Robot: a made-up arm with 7 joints. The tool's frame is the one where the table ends. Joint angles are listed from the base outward.
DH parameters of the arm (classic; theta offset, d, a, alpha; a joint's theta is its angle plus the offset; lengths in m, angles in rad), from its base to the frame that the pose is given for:
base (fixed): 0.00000 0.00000 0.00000 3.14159
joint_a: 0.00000 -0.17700 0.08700 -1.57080
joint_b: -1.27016 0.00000 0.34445 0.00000
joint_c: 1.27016 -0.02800 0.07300 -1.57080
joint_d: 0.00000 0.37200 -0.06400 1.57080
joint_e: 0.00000 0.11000 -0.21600 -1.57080
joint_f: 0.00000 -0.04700 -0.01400 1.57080
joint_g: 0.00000 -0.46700 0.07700 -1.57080
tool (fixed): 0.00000 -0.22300 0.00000 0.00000
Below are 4 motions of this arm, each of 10 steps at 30 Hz.
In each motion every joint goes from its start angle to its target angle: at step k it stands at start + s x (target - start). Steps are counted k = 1, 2, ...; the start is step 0. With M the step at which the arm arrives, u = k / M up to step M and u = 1 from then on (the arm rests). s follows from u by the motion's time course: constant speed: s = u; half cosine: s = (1 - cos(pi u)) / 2; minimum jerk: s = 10 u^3 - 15 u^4 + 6 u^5.
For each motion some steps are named. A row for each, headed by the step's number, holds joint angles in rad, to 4 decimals.
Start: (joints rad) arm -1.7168 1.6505 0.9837 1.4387 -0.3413 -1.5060 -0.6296
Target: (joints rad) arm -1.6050 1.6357 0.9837 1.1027 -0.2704 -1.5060 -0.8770
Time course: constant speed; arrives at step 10
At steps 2, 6, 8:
2: -1.6944 1.6475 0.9837 1.3715 -0.3271 -1.5060 -0.6791
6: -1.6497 1.6416 0.9837 1.2371 -0.2988 -1.5060 -0.7780
8: -1.6274 1.6387 0.9837 1.1699 -0.2846 -1.5060 -0.8275

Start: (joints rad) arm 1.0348 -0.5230 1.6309 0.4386 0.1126 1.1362 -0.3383
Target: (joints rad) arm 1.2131 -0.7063 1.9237 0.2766 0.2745 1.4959 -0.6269
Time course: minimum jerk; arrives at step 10
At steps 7, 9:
7: 1.1840 -0.6764 1.8760 0.3030 0.2481 1.4372 -0.5798
9: 1.2116 -0.7047 1.9212 0.2780 0.2731 1.4928 -0.6244

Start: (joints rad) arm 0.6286 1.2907 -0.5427 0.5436 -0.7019 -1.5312 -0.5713
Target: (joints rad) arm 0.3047 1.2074 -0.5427 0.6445 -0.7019 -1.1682 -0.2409
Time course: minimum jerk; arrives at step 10
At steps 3, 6, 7, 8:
3: 0.5758 1.2771 -0.5427 0.5601 -0.7019 -1.4720 -0.5174
6: 0.4075 1.2338 -0.5427 0.6125 -0.7019 -1.2834 -0.3458
7: 0.3575 1.2210 -0.5427 0.6280 -0.7019 -1.2274 -0.2948
8: 0.3235 1.2122 -0.5427 0.6387 -0.7019 -1.1892 -0.2600

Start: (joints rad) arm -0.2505 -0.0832 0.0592 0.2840 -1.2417 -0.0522 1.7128
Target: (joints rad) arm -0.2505 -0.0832 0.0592 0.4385 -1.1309 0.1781 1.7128
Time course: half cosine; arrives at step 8
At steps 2, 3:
2: -0.2505 -0.0832 0.0592 0.3066 -1.2255 -0.0185 1.7128
3: -0.2505 -0.0832 0.0592 0.3317 -1.2075 0.0189 1.7128

